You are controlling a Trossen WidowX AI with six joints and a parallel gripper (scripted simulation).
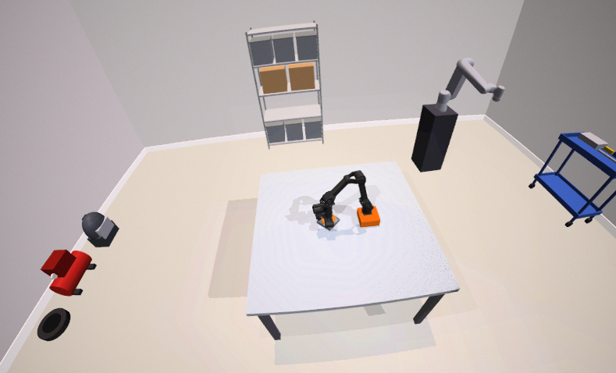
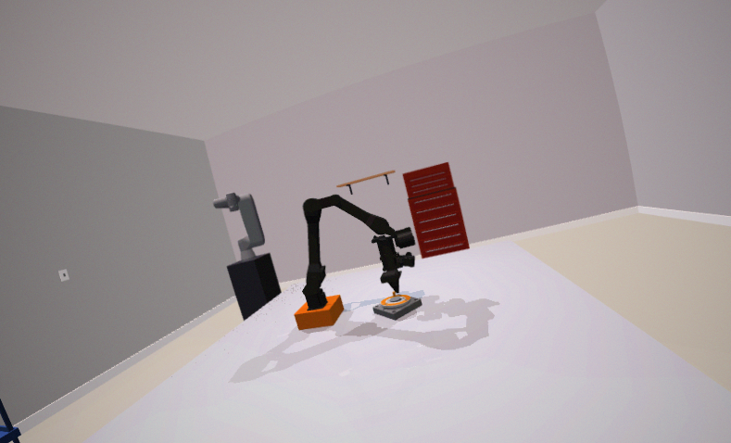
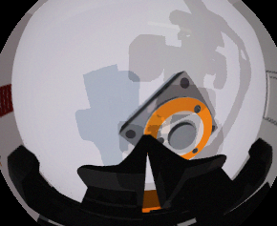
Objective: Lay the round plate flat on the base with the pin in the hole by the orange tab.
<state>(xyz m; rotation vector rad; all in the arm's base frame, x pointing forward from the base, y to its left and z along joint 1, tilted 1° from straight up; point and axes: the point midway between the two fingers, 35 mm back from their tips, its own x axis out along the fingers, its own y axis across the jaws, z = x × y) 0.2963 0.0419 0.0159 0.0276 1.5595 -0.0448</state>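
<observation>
Now: the base 10 mm behind my gripper tip, 50 mm to the right of it and 20 mm below it.
</observation>
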